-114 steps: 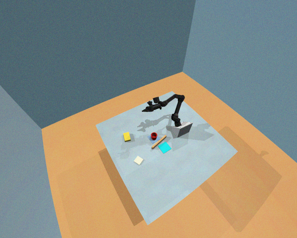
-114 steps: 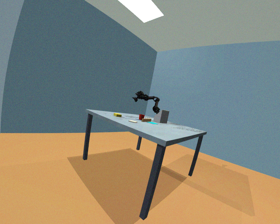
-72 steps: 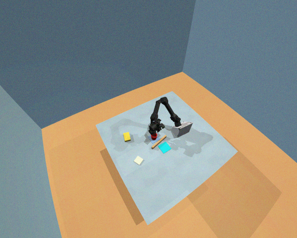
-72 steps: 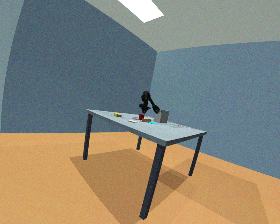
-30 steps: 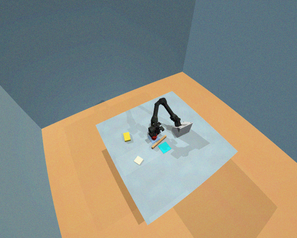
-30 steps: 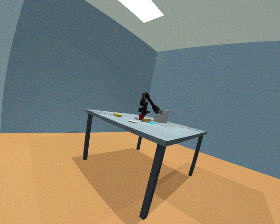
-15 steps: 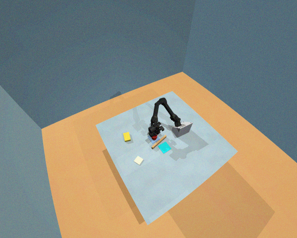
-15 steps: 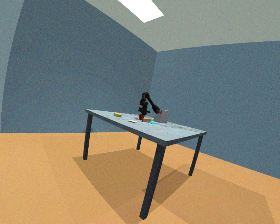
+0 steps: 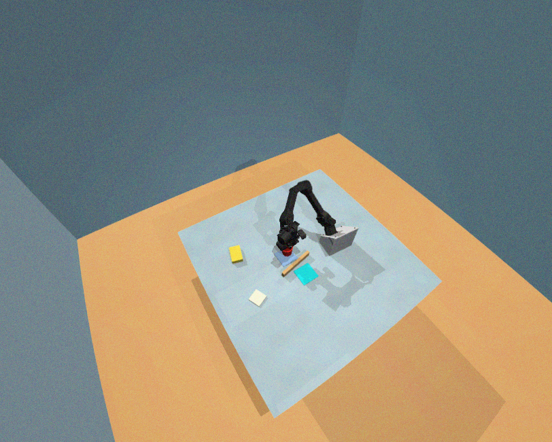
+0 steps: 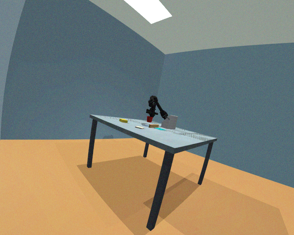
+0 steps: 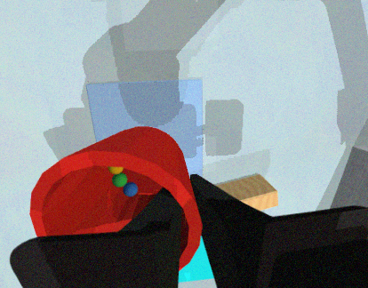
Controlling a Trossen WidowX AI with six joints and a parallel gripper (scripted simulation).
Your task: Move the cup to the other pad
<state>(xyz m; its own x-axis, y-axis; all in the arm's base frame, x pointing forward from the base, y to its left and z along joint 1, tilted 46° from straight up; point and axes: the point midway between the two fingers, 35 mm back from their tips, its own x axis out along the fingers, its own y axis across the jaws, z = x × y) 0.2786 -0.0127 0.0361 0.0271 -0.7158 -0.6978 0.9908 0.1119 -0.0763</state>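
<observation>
Right now my gripper tip is 3 cm past the cyan pad, 17 cm to the right of it and 10 cm above it. The rest, counted from my gripper tip: cup (3 cm ahead); pale blue pad (3 cm ahead, 10 cm below); wooden bar (8 cm to the left, 8 cm below).
</observation>
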